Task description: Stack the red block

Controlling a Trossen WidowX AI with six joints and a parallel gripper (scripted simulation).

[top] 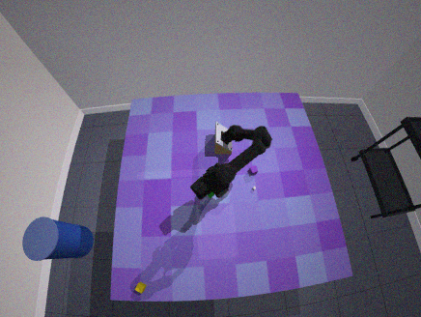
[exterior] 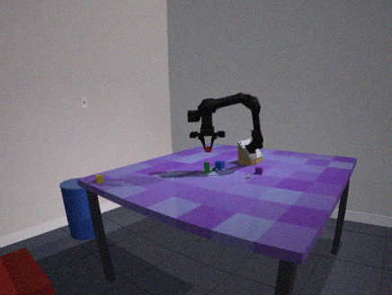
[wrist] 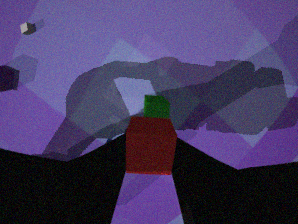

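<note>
My gripper tip is now 120 mm above the tiny dark piece, 60 mm past it and 20 mm to the left of it. From my gripper tip the other things lie so: small white ball 240 mm to the left, 120 mm below, 60 mm behind; small red block 10 mm above; blue block 110 mm below, 110 mm behind, 20 mm to the right.
</note>
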